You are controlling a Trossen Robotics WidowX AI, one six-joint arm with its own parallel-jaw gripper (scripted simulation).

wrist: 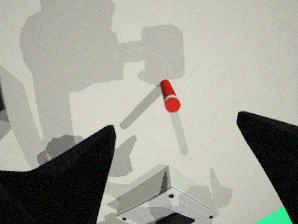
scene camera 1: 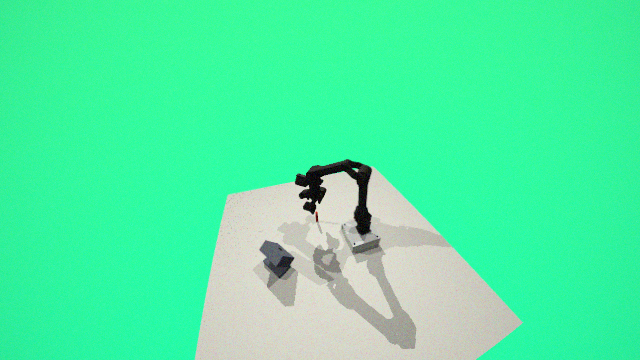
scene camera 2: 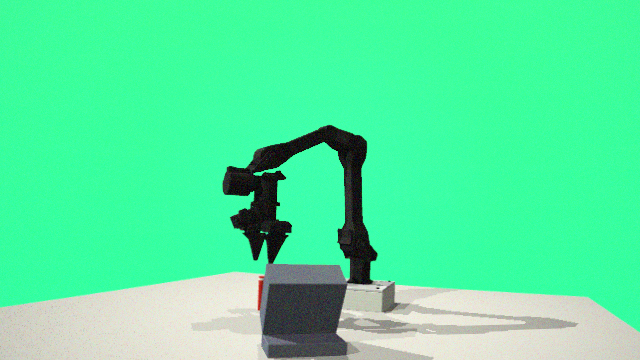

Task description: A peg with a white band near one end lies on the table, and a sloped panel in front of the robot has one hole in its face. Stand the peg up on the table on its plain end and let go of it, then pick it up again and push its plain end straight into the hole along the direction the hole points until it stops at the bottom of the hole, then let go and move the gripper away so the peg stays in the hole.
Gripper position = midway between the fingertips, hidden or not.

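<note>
There is nothing in the grasp of my gripper [scene camera 2: 262, 262], and it is open. The wrist view has my gripper [wrist: 177, 124] in it too.
</note>
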